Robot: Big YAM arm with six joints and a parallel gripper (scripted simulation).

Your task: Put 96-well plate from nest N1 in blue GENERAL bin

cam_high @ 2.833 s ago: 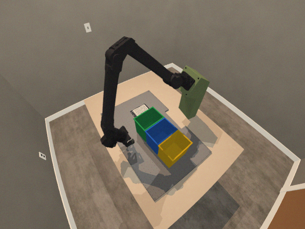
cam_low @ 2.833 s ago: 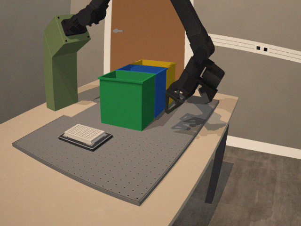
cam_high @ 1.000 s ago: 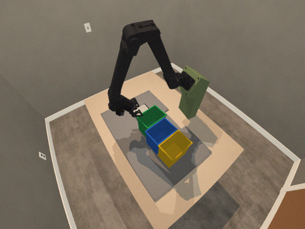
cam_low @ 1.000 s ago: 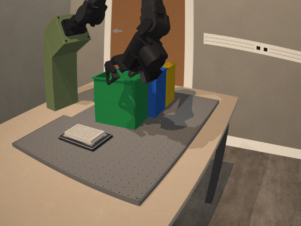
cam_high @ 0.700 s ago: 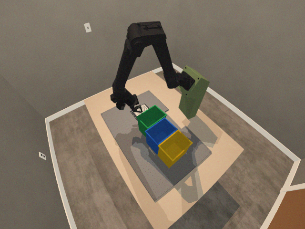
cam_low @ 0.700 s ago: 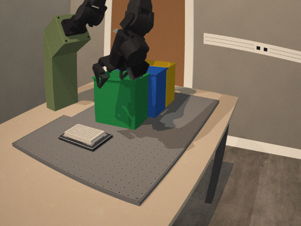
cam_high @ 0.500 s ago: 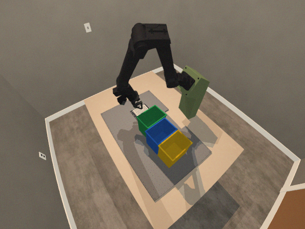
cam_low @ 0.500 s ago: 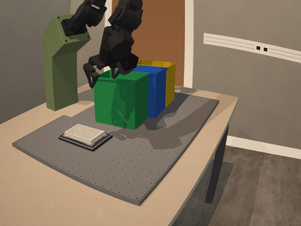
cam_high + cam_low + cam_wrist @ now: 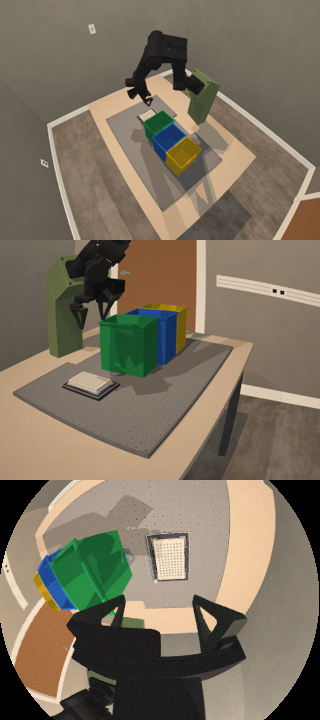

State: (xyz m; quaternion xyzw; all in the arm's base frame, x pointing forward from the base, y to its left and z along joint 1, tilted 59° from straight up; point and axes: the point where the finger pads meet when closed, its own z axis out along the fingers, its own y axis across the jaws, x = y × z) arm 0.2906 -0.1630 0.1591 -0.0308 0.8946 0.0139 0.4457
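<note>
My gripper is now 19 cm above the white 96-well plate, 2 cm to the left of it and 1 cm past it. Round my hand: black plate nest: 21 cm below, 2 cm to the right, 1 cm behind; blue bin: 32 cm to the left, 12 cm below, 1 cm behind; green bin: 18 cm to the left, 12 cm below, 1 cm behind.
</note>
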